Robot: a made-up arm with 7 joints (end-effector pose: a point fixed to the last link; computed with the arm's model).
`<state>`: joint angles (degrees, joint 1 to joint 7).
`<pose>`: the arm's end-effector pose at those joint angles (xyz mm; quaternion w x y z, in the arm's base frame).
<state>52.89 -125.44 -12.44 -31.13 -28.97 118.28 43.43</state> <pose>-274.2 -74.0 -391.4 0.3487 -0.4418 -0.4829 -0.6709</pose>
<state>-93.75 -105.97 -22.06 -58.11 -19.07 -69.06 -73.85</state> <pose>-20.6 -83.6 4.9 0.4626 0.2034 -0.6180 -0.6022</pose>
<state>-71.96 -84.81 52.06 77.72 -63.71 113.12 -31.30</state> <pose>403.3 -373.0 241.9 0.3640 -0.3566 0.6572 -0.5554</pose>
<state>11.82 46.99 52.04 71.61 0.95 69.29 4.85</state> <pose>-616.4 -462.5 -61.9 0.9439 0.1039 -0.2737 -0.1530</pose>
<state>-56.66 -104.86 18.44 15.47 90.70 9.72 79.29</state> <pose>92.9 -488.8 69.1 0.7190 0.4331 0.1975 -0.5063</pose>
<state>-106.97 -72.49 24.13 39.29 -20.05 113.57 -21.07</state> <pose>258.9 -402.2 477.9 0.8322 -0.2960 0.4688 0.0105</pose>
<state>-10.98 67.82 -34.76 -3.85 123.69 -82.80 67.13</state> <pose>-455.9 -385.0 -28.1 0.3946 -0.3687 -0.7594 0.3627</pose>
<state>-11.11 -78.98 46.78 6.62 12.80 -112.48 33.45</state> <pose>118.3 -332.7 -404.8 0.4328 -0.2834 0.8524 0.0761</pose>
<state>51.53 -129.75 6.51 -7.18 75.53 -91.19 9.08</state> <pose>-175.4 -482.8 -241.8 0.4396 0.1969 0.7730 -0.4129</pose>
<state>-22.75 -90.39 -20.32 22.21 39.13 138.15 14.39</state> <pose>342.7 -346.5 -89.7 0.5755 0.1658 0.2579 0.7582</pose>
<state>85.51 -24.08 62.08 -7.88 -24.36 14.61 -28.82</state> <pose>-344.4 -523.0 391.5 0.8128 -0.1332 0.2368 0.5153</pose>
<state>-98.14 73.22 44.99 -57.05 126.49 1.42 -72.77</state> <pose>-420.2 -636.3 -169.1 0.5368 0.7773 0.3213 -0.0662</pose>
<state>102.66 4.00 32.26 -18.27 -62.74 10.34 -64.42</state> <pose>-190.5 -604.5 443.1 0.7770 0.0489 0.6269 0.0298</pose>
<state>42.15 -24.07 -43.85 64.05 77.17 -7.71 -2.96</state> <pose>-69.2 -209.3 -188.8 0.1824 -0.4453 0.5330 -0.6959</pose>
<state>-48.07 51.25 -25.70 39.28 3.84 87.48 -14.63</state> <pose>-203.7 -128.4 -399.1 0.3699 -0.2064 -0.6680 -0.6118</pose>
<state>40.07 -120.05 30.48 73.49 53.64 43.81 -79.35</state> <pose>115.6 -523.9 -383.0 0.5363 0.1394 0.7309 0.3985</pose>
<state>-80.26 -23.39 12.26 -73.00 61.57 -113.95 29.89</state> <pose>70.8 -300.3 -304.9 0.2180 0.2606 0.9134 0.2243</pose>
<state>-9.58 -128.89 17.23 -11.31 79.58 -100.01 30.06</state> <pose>89.7 -536.8 -236.3 0.7297 0.5031 0.4503 -0.1079</pose>
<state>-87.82 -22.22 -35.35 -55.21 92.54 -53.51 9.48</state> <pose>193.0 -283.1 42.5 0.6086 -0.0104 0.7932 0.0189</pose>
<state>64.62 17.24 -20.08 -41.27 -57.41 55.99 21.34</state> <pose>-194.4 -304.9 270.1 0.7335 -0.1412 0.6591 0.0875</pose>
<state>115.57 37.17 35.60 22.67 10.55 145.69 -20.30</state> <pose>-278.6 -402.4 514.9 0.8556 -0.2531 0.2090 -0.4003</pose>
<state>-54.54 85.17 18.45 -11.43 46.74 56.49 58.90</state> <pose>-336.8 -290.4 -12.4 0.2999 -0.8861 0.1422 0.3234</pose>
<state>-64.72 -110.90 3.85 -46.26 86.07 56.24 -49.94</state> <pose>436.6 -144.9 108.2 0.0778 0.3447 -0.1399 0.9250</pose>
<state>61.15 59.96 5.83 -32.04 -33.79 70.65 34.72</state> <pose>-24.3 -421.3 157.2 0.5290 0.0428 0.6522 0.5413</pose>
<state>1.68 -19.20 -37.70 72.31 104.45 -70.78 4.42</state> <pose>-97.6 -430.6 -126.1 0.5484 0.3258 0.6165 -0.4616</pose>
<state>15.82 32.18 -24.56 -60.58 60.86 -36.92 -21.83</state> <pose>-259.7 -61.5 -111.6 0.1677 0.4928 -0.6977 -0.4921</pose>
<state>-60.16 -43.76 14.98 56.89 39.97 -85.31 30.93</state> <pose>152.2 -283.8 84.5 0.9203 -0.2524 0.1727 -0.2438</pose>
